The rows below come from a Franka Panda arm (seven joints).
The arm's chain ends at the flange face. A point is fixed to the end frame.
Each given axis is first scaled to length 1.
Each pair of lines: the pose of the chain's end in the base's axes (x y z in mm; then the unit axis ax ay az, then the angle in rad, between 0 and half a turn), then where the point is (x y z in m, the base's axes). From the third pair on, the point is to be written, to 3 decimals.
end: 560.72 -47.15 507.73 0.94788 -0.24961 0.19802 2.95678
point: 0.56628 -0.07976 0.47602
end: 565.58 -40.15 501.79 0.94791 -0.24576 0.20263 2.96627
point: 0.57180 -0.07254 0.46997
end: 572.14 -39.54 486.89 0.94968 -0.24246 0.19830 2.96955
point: 0.578 -0.072 0.455
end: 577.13 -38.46 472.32 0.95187 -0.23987 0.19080 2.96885
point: 0.583 -0.071 0.440
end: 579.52 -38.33 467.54 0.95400 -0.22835 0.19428 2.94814
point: 0.586 -0.071 0.436
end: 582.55 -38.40 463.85 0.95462 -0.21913 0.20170 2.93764
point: 0.590 -0.072 0.433
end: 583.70 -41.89 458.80 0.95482 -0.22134 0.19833 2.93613
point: 0.591 -0.075 0.428
